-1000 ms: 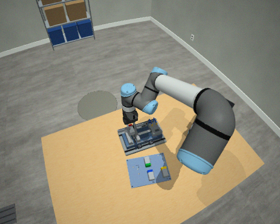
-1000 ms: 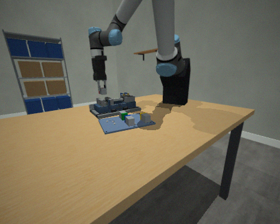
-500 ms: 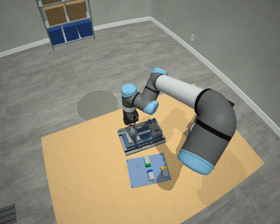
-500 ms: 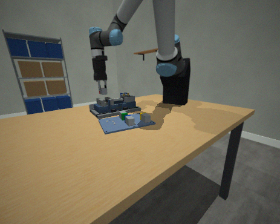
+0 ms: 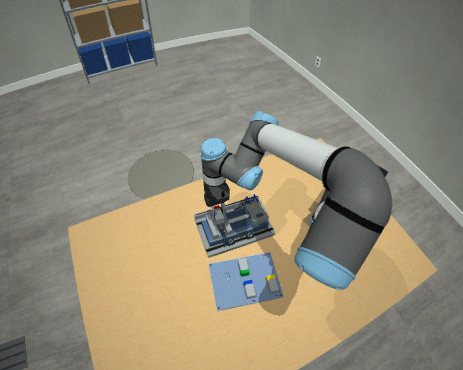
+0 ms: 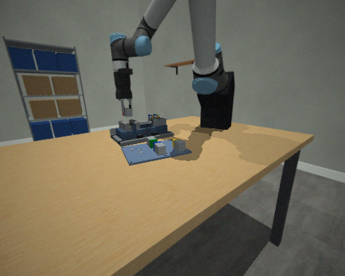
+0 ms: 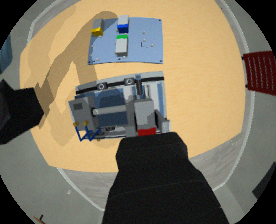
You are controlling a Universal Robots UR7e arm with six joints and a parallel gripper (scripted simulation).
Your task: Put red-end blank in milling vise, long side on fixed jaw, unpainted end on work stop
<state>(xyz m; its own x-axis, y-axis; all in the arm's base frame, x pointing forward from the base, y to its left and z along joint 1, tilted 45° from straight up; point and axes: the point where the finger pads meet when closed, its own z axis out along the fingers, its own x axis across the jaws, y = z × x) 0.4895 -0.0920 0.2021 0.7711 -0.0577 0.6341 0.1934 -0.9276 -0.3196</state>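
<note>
Now: hand 20 mm above the red-ended blank. The rest, counted from my hand: green-ended blank: 180 mm to the left, 140 mm below, 80 mm behind; then milling vise: 120 mm below, 70 mm behind, 10 mm to the right; then plate: 220 mm to the left, 160 mm below, 80 mm behind.
</note>
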